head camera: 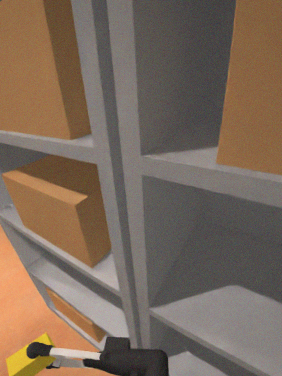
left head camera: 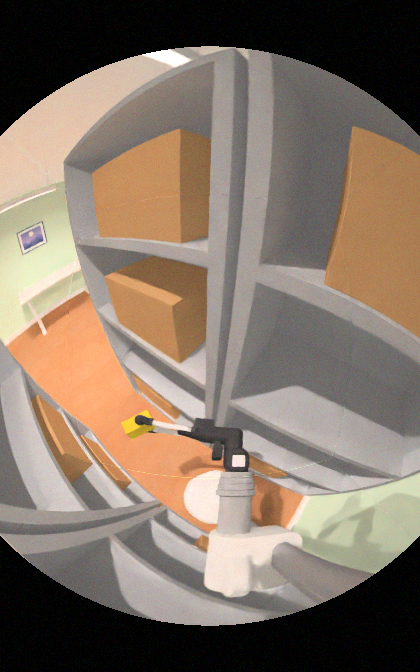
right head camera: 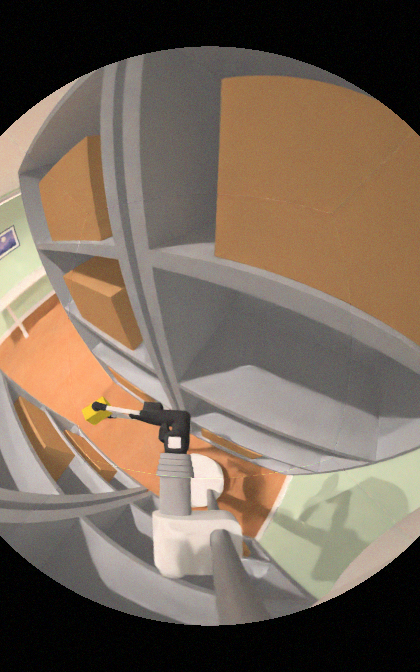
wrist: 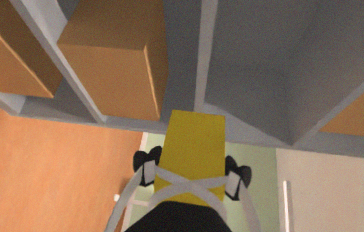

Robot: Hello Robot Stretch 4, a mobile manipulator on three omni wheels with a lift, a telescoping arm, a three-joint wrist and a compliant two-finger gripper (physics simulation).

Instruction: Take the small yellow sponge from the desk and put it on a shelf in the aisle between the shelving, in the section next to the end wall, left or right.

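Places are measured from the robot's base along level axes (x ahead, y right, z down), in metres.
Pixels of known places: gripper, fingertip midpoint: (head camera: 33, 355) (wrist: 191, 163).
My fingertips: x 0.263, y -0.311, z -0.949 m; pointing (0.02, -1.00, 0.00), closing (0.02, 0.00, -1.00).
Behind a point stands the place of what it marks.
The yellow sponge (head camera: 19, 359) {x 0.243, y -0.324, z -0.980 m} (left head camera: 130, 428) (right head camera: 91, 414) (wrist: 197, 137) {x 0.232, y -0.300, z -0.951 m} is held out over the aisle floor, with its front part sticking out past the fingertips. My gripper (head camera: 40, 351) {x 0.263, y -0.310, z -0.949 m} (left head camera: 143, 420) (right head camera: 100, 406) (wrist: 191, 163) {x 0.263, y -0.310, z -0.949 m} is shut on it, with one finger pad at each side in the wrist view. The gripper points left along the aisle, in front of the left shelving section. The section next to the green end wall (left head camera: 370, 520) (right head camera: 345, 520) is on the right; its middle shelf board (head camera: 230, 310) {x 0.373, y 0.213, z -0.963 m} (left head camera: 300, 407) (right head camera: 250, 387) shows bare.
A large box (head camera: 255, 100) {x 0.328, y 0.118, z -1.504 m} (left head camera: 380, 225) (right head camera: 310, 175) stands on the shelf above that board. Grey uprights (head camera: 122, 150) {x 0.401, y -0.047, z -1.425 m} (left head camera: 240, 225) divide the two sections. The left section holds boxes (left head camera: 150, 200) (left head camera: 145, 310). More shelving with boxes (left head camera: 57, 440) (right head camera: 42, 435) lines the aisle's opposite side.
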